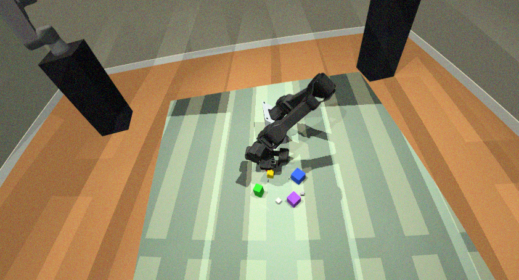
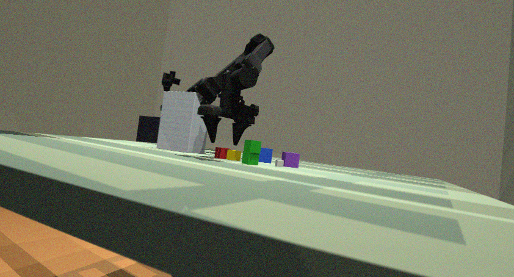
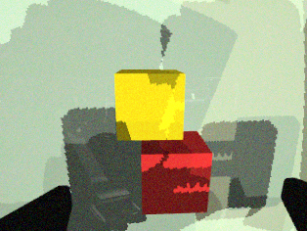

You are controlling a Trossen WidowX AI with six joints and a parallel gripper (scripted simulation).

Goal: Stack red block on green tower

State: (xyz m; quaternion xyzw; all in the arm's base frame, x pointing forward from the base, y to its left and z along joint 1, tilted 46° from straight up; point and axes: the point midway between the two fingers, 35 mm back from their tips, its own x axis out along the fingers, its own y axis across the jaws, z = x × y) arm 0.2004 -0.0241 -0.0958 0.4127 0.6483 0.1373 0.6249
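My gripper tip is 30 mm above the red block. Also, from my gripper tip: blue block: 110 mm to the left, 90 mm ahead, 20 mm below; yellow block: 30 mm below, 30 mm ahead; purple block: 190 mm ahead, 60 mm to the left, 20 mm below.
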